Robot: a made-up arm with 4 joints. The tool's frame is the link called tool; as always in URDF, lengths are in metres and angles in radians. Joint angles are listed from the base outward. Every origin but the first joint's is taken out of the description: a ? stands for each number. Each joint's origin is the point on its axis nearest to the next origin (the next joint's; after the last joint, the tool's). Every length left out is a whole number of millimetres.
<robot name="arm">
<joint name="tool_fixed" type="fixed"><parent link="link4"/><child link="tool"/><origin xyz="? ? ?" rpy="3.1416 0 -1.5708"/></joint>
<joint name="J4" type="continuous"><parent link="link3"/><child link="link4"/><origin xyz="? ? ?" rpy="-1.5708 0 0"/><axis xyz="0 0 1"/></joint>
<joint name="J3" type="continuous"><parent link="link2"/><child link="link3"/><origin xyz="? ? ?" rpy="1.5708 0 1.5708"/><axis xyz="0 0 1"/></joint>
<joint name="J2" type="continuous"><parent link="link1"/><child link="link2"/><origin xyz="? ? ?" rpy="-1.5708 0 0"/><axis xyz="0 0 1"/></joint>
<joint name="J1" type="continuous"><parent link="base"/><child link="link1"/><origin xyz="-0.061 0.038 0.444" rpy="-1.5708 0 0"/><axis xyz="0 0 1"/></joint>
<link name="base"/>
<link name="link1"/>
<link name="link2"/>
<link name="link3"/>
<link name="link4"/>
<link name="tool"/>
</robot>
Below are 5 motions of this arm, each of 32 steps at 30 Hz.
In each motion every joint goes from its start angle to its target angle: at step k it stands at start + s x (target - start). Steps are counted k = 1, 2, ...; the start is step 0. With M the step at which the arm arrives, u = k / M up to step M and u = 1 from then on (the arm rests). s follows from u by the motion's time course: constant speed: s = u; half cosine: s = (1 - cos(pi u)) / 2; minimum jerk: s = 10 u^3 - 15 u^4 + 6 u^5.
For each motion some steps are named. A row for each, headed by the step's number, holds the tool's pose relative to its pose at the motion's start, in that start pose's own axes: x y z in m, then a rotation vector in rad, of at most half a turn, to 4 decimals.
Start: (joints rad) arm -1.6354 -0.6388 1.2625 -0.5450
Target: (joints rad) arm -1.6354 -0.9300 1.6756 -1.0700
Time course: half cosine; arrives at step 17
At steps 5, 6, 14, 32:
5: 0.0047 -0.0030 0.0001 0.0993 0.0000 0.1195
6: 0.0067 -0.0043 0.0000 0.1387 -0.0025 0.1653
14: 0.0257 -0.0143 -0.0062 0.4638 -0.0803 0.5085
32: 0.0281 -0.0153 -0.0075 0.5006 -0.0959 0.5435

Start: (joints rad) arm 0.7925 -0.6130 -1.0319 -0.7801
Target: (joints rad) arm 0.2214 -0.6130 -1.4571 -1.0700
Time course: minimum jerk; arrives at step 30
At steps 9, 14, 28, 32:
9: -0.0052 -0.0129 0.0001 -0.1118 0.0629 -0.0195
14: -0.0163 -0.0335 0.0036 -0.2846 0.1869 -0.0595
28: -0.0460 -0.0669 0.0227 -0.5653 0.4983 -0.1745
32: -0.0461 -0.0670 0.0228 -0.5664 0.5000 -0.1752

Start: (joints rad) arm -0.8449 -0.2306 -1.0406 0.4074
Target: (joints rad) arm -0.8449 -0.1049 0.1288 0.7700
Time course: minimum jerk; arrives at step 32
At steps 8, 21, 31, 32:
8: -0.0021 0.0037 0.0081 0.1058 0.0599 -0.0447
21: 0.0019 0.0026 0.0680 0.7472 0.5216 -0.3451
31: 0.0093 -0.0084 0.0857 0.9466 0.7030 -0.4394
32: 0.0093 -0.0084 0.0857 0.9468 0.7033 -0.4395

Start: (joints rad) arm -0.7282 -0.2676 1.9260 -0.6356
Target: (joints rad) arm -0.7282 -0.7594 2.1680 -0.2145
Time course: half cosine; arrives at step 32
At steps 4, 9, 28, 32:
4: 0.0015 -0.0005 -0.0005 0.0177 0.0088 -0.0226
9: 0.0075 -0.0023 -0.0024 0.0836 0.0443 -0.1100
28: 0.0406 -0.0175 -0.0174 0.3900 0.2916 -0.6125
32: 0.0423 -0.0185 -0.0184 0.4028 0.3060 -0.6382

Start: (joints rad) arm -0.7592 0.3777 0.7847 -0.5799
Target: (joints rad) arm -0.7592 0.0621 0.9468 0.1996
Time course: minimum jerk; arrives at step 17
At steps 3, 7, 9, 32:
3: 0.0013 0.0012 -0.0002 0.0106 0.0042 -0.0231
7: 0.0112 0.0100 -0.0009 0.0830 0.0461 -0.1899
9: 0.0189 0.0164 -0.0011 0.1303 0.0892 -0.3134
32: 0.0359 0.0291 -0.0010 0.2058 0.2084 -0.5693

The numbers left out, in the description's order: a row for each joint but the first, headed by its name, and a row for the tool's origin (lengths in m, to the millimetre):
tool: -0.008 0.036 0
J4: -0.047 0.033 0
J3: 0.078 0.113 0
J2: -0.024 0.024 0

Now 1 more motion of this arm.
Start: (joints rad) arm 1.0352 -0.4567 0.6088 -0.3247
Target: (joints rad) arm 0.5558 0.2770 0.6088 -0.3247
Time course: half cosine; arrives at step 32
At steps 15, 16, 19, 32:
15: -0.0181 -0.0012 0.0119 -0.1737 -0.3205 -0.1514
16: -0.0202 -0.0011 0.0127 -0.1890 -0.3576 -0.1668
19: -0.0265 -0.0008 0.0140 -0.2300 -0.4696 -0.2110
32: -0.0412 0.0000 0.0126 -0.3007 -0.7554 -0.3109

